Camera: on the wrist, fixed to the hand. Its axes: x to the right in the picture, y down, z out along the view.
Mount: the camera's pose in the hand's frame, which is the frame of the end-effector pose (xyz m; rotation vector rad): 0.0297 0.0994 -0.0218 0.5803 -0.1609 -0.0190
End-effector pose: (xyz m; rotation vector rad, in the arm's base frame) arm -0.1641 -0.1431 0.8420 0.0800 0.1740 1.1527
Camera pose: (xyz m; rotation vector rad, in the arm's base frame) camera -0.2459 -0.0763 0.8329 0.6802 0.3611 1.0421
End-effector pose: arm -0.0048 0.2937 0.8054 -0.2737 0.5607 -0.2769
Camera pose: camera 0.0253 0.3722 0.7408 0.2592 0.2998 -0.4186
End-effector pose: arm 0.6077 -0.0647 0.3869 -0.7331 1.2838 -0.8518
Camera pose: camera 0.6010 -0.0398 0.2841 -0.3400 0.8238 -1.0914
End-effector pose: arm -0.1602 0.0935 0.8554 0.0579 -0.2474 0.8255
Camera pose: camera -0.2095 0.1855 0.8369 0.6714 -0.1512 0.8532
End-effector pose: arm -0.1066 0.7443 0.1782 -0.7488 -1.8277 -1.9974
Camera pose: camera -0.0774 0.7138 0.2754 -0.7175 -2.3473 -1.3227
